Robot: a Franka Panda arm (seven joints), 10 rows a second.
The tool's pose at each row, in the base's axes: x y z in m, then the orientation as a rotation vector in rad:
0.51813, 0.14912, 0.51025, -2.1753, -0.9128, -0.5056
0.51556, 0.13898, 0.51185, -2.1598, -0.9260, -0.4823
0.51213, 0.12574, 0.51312, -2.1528, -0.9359, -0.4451
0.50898, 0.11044, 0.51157, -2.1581, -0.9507, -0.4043
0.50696, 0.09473, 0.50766, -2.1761, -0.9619, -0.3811
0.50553, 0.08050, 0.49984, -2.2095, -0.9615, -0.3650
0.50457, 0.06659, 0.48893, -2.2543, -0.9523, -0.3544
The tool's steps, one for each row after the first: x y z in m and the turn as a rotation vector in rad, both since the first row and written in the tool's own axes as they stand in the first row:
-0.00542, 0.00240, -0.00876, 0.0216, -0.0128, -0.0044
-0.01303, 0.00586, -0.01967, 0.0416, -0.0363, -0.0010
-0.02303, 0.01185, -0.03018, 0.0514, -0.0688, 0.0016
-0.03383, 0.01996, -0.03933, 0.0434, -0.0942, 0.0030
-0.04583, 0.02958, -0.04473, 0.0202, -0.1166, 0.0126
-0.05917, 0.04082, -0.04778, -0.0142, -0.1365, 0.0280

